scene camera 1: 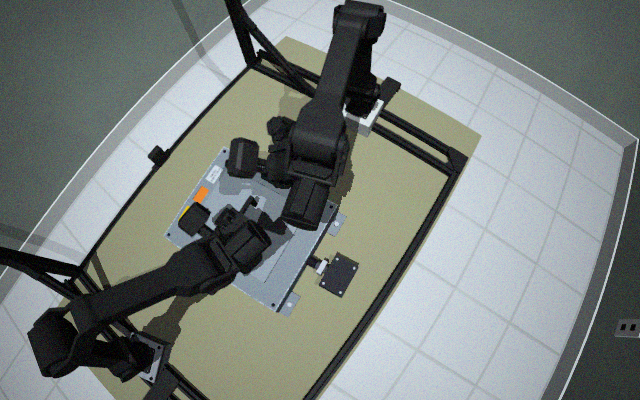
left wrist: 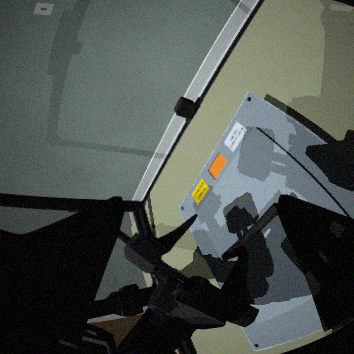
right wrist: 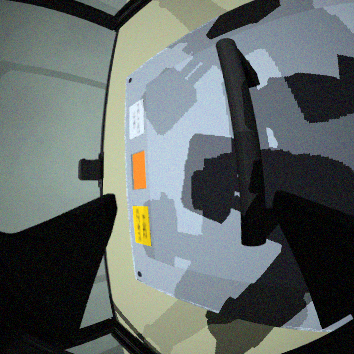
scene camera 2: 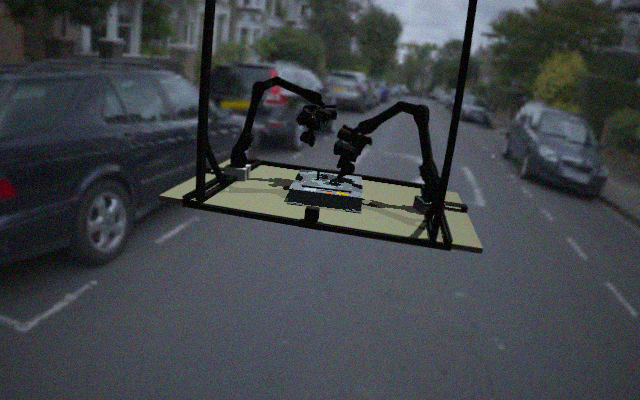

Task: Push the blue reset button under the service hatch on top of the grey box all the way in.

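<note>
The grey box (scene camera 1: pixel 300 257) (scene camera 2: pixel 322 201) (left wrist: pixel 261 114) (right wrist: pixel 165 276) lies on the table under both arms. Its service hatch (right wrist: pixel 207 112) looks flat and carries a black bar handle (left wrist: pixel 256 229) (right wrist: pixel 242 140). The blue reset button does not show in any view. My right gripper (scene camera 1: pixel 225 226) (scene camera 2: pixel 344 175) (left wrist: pixel 221 233) (right wrist: pixel 197 200) is open, low over the box; in the right wrist view the handle's lower end is beside its right-hand finger. My left gripper (scene camera 1: pixel 272 172) (scene camera 2: pixel 308 140) (left wrist: pixel 203 204) is open and empty, higher above the box. Shadows and arms hide much of the top.
A dark plate (scene camera 1: pixel 339 275) with a white connector lies beside the box in scene camera 1. Black frame rails (scene camera 1: pixel 385 295) (scene camera 2: pixel 320 227) edge the table (scene camera 1: pixel 395 200). An orange label (scene camera 1: pixel 201 194) (left wrist: pixel 218 166) (right wrist: pixel 139 170) marks the box's edge. The two grippers are close together.
</note>
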